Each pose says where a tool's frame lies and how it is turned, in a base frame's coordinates. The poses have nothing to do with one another.
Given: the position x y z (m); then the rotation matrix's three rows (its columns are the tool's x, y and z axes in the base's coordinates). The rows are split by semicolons.
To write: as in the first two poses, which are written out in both.
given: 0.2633, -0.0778, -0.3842; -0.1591, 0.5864, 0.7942; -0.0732, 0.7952, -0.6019; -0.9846, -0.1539, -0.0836
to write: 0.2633, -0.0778, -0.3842, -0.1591, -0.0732, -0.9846, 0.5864, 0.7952, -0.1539
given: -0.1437, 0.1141, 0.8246; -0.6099, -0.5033, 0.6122; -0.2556, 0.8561, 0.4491; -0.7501, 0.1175, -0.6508
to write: -0.1437, 0.1141, 0.8246, -0.6099, -0.2556, -0.7501, -0.5033, 0.8561, 0.1175
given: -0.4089, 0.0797, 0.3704; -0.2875, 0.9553, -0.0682; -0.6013, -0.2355, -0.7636; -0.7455, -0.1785, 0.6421
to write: -0.4089, 0.0797, 0.3704, -0.2875, -0.6013, -0.7455, 0.9553, -0.2355, -0.1785
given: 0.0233, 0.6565, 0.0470; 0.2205, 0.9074, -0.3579; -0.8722, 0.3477, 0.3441; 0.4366, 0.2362, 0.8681
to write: 0.0233, 0.6565, 0.0470, 0.2205, -0.8722, 0.4366, 0.9074, 0.3477, 0.2362
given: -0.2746, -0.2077, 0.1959; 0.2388, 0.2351, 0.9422; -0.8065, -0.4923, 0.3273; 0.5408, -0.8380, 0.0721
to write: -0.2746, -0.2077, 0.1959, 0.2388, -0.8065, 0.5408, 0.2351, -0.4923, -0.8380
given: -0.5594, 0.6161, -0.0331; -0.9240, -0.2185, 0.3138; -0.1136, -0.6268, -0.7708; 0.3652, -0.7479, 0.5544
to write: -0.5594, 0.6161, -0.0331, -0.9240, -0.1136, 0.3652, -0.2185, -0.6268, -0.7479
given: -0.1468, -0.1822, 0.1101; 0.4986, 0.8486, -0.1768; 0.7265, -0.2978, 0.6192; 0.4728, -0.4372, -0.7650
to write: -0.1468, -0.1822, 0.1101, 0.4986, 0.7265, 0.4728, 0.8486, -0.2978, -0.4372
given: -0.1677, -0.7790, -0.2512; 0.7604, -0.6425, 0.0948; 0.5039, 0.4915, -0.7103; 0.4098, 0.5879, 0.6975
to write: -0.1677, -0.7790, -0.2512, 0.7604, 0.5039, 0.4098, -0.6425, 0.4915, 0.5879
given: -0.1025, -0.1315, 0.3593; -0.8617, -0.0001, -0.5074; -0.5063, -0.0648, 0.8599; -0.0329, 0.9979, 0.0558
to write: -0.1025, -0.1315, 0.3593, -0.8617, -0.5063, -0.0329, -0.0001, -0.0648, 0.9979
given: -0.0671, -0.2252, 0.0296; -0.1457, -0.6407, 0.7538; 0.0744, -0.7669, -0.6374; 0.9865, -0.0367, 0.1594
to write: -0.0671, -0.2252, 0.0296, -0.1457, 0.0744, 0.9865, -0.6407, -0.7669, -0.0367
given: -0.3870, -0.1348, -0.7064; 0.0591, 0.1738, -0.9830; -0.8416, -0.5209, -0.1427; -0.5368, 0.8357, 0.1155
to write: -0.3870, -0.1348, -0.7064, 0.0591, -0.8416, -0.5368, 0.1738, -0.5209, 0.8357
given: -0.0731, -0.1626, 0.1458; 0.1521, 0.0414, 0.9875; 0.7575, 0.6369, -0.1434; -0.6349, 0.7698, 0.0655
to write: -0.0731, -0.1626, 0.1458, 0.1521, 0.7575, -0.6349, 0.0414, 0.6369, 0.7698
